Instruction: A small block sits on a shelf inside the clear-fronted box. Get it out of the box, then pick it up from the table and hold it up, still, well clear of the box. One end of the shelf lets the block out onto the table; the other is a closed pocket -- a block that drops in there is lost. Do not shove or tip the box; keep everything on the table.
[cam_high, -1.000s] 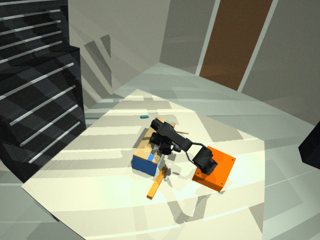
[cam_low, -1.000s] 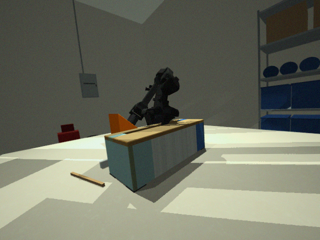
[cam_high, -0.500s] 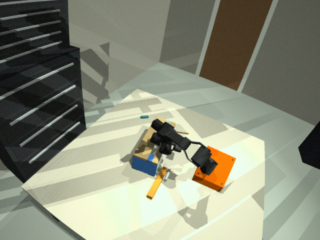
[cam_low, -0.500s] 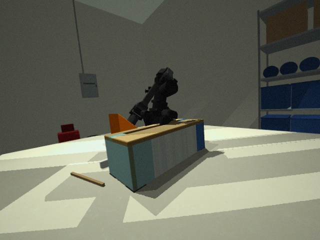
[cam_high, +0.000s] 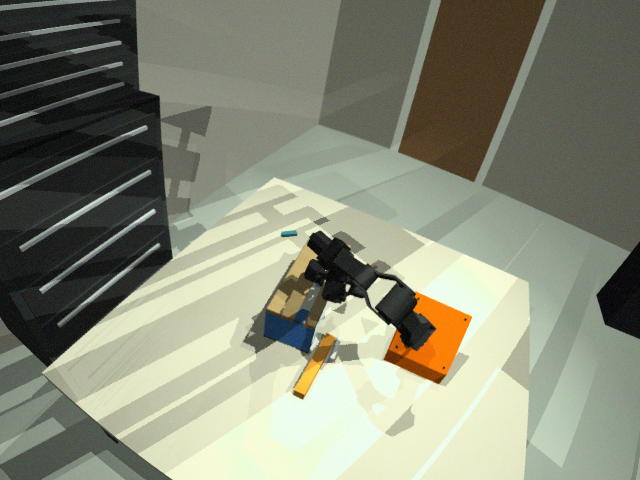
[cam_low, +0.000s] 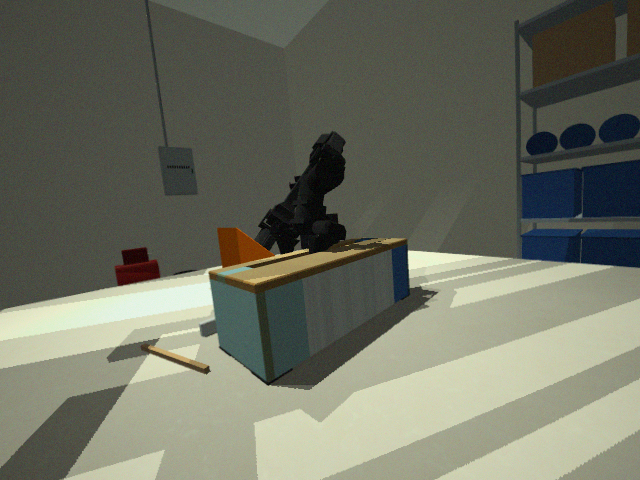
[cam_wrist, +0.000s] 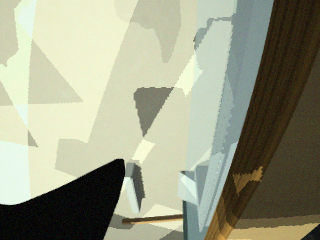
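The blue block is 50 mm ahead of my gripper tip and 20 mm to the right of it. Round my gripper tip: thin wooden stick (10 mm behind, 250 mm to the right, 80 mm below); long box (40 mm ahead, 10 mm to the left, 20 mm below); orange plank (50 mm behind, 230 mm to the left, 70 mm below).
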